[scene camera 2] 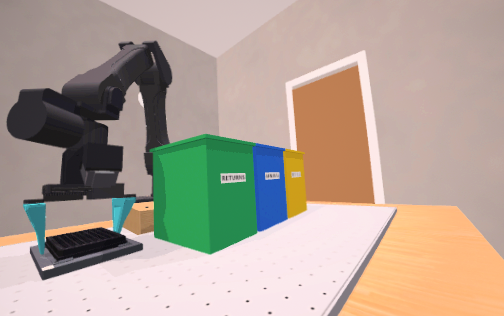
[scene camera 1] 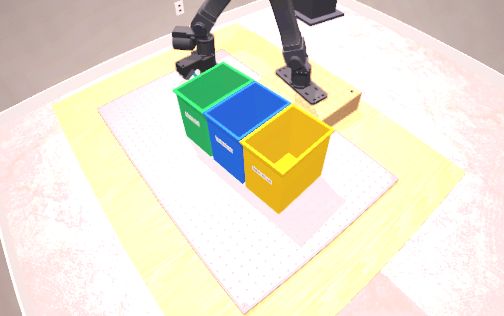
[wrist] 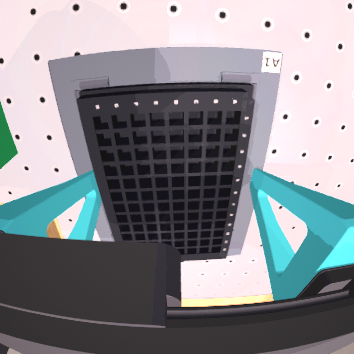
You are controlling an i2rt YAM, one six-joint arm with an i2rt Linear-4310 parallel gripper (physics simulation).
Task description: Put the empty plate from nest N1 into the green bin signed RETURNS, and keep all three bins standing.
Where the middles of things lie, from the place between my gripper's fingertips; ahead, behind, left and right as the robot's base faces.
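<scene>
My gripper is 1 cm below the black plate (scene camera 2: 76, 244) and 1 cm past it. Positions counted from my hand: blue bin (scene camera 1: 234, 118), 8 cm above, 4 cm ahead of and 32 cm to the left of the hand; green bin (scene camera 2: 203, 187), 8 cm above, 6 cm ahead of and 19 cm to the left of the hand; grey nest (scene camera 2: 41, 261), 1 cm below and 1 cm behind the hand. Going by their middles, of the things named here the blue bin is the farthest from my gripper.
</scene>
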